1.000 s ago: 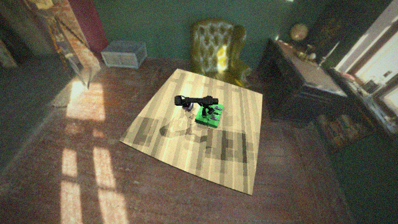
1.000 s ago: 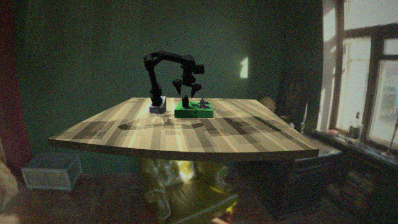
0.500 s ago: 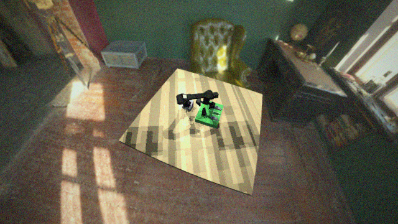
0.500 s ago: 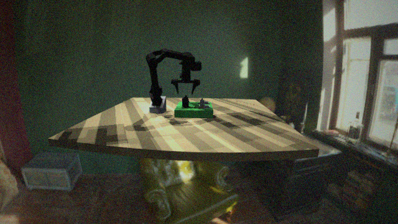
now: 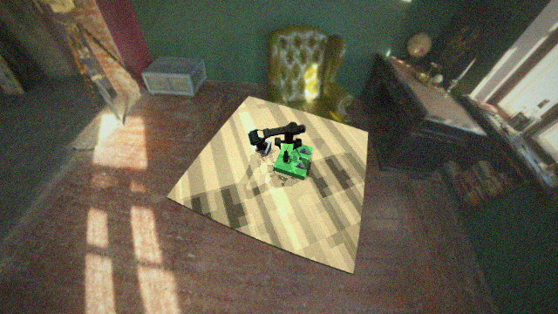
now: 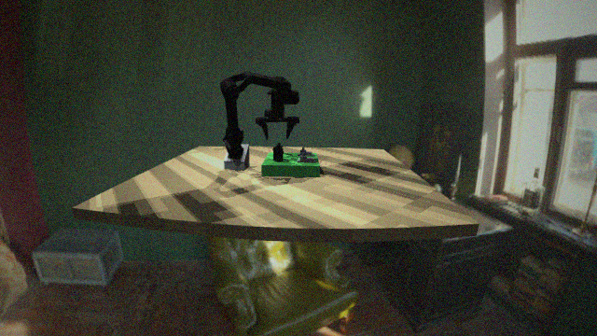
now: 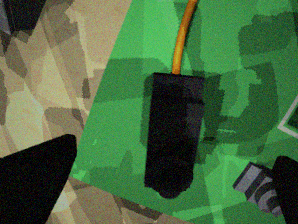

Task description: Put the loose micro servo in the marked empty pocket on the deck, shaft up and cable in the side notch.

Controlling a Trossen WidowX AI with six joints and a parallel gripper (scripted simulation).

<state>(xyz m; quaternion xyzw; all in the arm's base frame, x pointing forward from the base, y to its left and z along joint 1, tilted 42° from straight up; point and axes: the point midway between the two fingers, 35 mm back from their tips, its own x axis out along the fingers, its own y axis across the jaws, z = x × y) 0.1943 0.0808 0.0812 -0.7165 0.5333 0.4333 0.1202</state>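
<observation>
Right now the green robot deck is 20 mm ahead of my gripper tip, 40 mm to the left of it and 120 mm below it.
</observation>
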